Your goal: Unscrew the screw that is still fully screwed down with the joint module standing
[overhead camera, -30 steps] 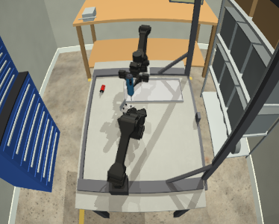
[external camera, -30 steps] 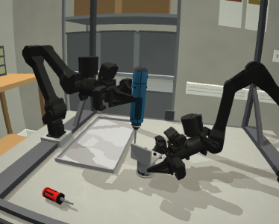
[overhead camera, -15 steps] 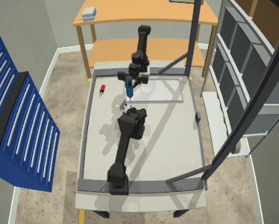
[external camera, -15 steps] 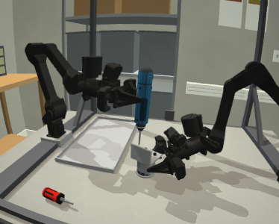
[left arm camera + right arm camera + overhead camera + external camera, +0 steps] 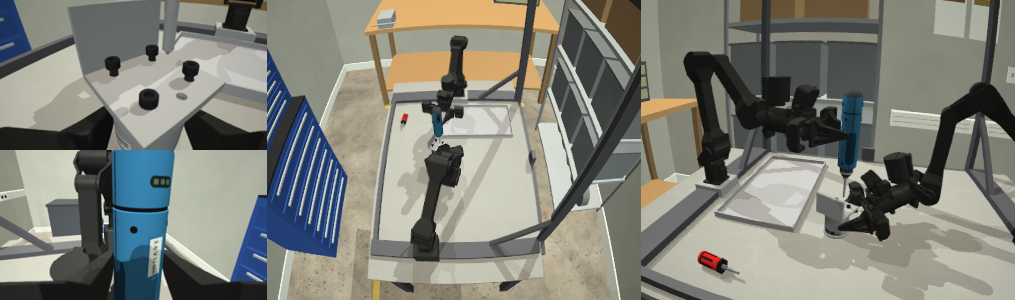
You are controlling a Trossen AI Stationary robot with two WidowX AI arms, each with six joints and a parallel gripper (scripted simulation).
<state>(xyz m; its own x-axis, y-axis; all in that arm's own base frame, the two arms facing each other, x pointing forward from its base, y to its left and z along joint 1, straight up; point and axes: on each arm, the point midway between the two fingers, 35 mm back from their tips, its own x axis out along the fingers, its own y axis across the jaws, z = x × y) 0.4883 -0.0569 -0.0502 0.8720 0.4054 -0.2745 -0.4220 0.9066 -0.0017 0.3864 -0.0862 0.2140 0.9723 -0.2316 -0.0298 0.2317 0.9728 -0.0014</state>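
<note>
My left hand is 3 cm below the screw. From my left hand the other things lie so: joint module 2 cm to the right, 1 cm below, 1 cm ahead; then grey l-shaped bracket 3 cm above, 2 cm to the right, 2 cm ahead; then grey bit 7 cm above, 1 cm to the right.
</note>
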